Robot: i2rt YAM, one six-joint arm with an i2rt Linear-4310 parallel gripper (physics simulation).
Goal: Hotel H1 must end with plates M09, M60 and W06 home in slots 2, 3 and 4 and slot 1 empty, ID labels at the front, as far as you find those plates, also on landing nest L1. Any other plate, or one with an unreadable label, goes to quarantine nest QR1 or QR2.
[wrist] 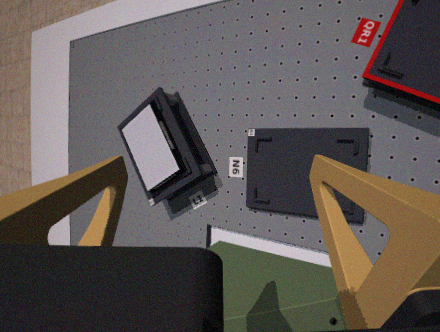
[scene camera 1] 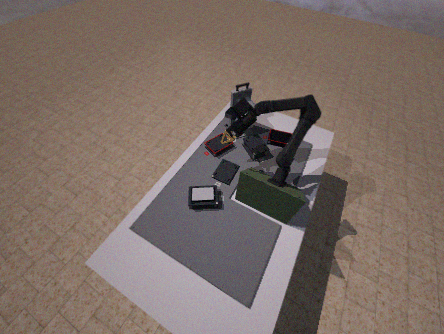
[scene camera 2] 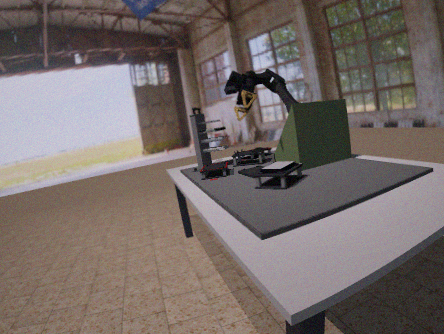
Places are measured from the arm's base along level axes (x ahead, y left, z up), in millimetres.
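Pixels of known places: gripper, fingertip midpoint: [wrist: 218, 165] [scene camera 1: 224, 141] [scene camera 2: 242, 114]; arm's base at its link origin: [scene camera 1: 277, 182] [scene camera 2: 312, 128].
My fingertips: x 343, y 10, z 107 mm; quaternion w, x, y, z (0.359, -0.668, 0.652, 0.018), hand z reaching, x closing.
Observation:
For each thing: its middle in the pictures, then the offset to it from my fingertips. Level surfaces: height alone.
- dark plate with a pale top, body centre: [wrist: 151, 148] [scene camera 2: 278, 166] [scene camera 1: 202, 194] dx -33, dy +243, dz -206 mm
- Hotel H1 at the middle of its body: [scene camera 2: 207, 136] [scene camera 1: 242, 110] dx +115, dy -385, dz -89 mm
- dark plate at the middle of its body: [scene camera 2: 212, 129] dx +80, dy -365, dz -54 mm
- Red-rimmed nest QR1 at the middle of its body: [scene camera 2: 215, 169] [scene camera 1: 218, 144] dx +136, dy -140, dz -240 mm
- Red-rimmed nest QR2 at the middle of its body: [scene camera 2: 256, 152] [scene camera 1: 279, 138] dx -183, dy -462, dz -240 mm
- Dark nest N6 at the middle of its body: [wrist: 301, 171] [scene camera 2: 257, 170] [scene camera 1: 225, 171] dx -27, dy +7, dz -254 mm
- grey mat at its surface level: dz -263 mm
A dark plate with a pale top [scene camera 1: 203, 194] [scene camera 2: 279, 166] [wrist: 151, 148] lies on landing nest L1; no ID can be read on it. My gripper [scene camera 1: 228, 137] [scene camera 2: 244, 106] [wrist: 218, 165] is open and empty, high above the mat. Hotel H1 [scene camera 1: 240, 95] [scene camera 2: 199, 140] stands upright at the far end, largely behind the arm in scene camera 1. Its shelves show edge-on in scene camera 2, with a dark plate [scene camera 2: 216, 129] near the top; its label is unreadable. Red-rimmed nest QR1 [scene camera 1: 219, 144] [scene camera 2: 215, 170] [wrist: 415, 55] shows a bare top. Red-rimmed nest QR2 [scene camera 1: 280, 137] is partly behind the arm.
Dark nest N6 [scene camera 1: 226, 171] [wrist: 295, 172] lies low between L1 and QR1. Another raised dark nest [scene camera 1: 256, 146] [scene camera 2: 252, 155] stands between QR1 and QR2. A large green block [scene camera 1: 270, 197] [scene camera 2: 322, 132] [wrist: 270, 280] stands by the arm's base on the grey mat [scene camera 1: 215, 250] [scene camera 2: 320, 205] [wrist: 140, 70].

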